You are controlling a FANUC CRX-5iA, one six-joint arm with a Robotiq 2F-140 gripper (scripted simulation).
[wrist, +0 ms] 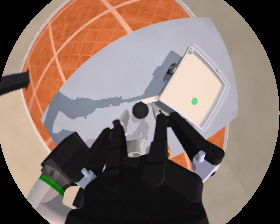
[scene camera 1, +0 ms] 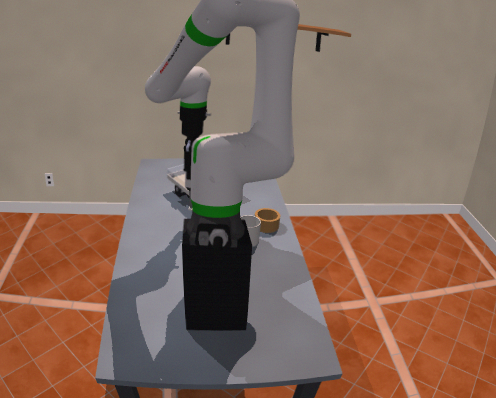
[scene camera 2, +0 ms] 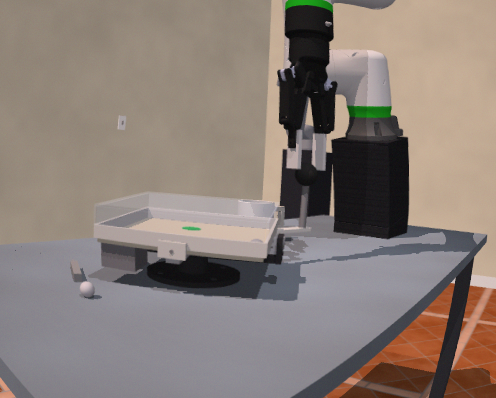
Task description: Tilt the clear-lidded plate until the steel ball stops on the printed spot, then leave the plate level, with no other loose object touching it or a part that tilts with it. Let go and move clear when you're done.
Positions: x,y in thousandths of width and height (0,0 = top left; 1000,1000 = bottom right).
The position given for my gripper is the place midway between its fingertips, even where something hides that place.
I see my gripper (scene camera 2: 618,426) and a clear-lidded plate (scene camera 2: 461,574).
My gripper also shows in the wrist view (wrist: 502,498). The clear-lidded plate shows as well in the wrist view (wrist: 705,400).
